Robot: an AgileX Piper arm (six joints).
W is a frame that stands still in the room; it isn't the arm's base.
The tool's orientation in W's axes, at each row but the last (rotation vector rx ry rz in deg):
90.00, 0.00, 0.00
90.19, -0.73, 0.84
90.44, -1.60, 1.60
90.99, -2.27, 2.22
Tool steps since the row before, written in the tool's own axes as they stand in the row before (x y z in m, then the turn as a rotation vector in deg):
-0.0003, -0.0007, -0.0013, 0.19, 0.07, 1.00
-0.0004, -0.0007, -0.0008, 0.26, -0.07, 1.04
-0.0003, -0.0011, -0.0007, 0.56, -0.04, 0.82
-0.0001, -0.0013, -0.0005, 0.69, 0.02, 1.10
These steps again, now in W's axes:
-0.0003, 0.0013, -0.0007, 0.19, -1.00, 0.07
-0.0004, 0.0008, -0.0007, 0.26, -1.04, -0.07
-0.0003, 0.0007, -0.0011, 0.56, -0.82, -0.03
0.0000, 0.0005, -0.0013, 0.69, -1.10, 0.03

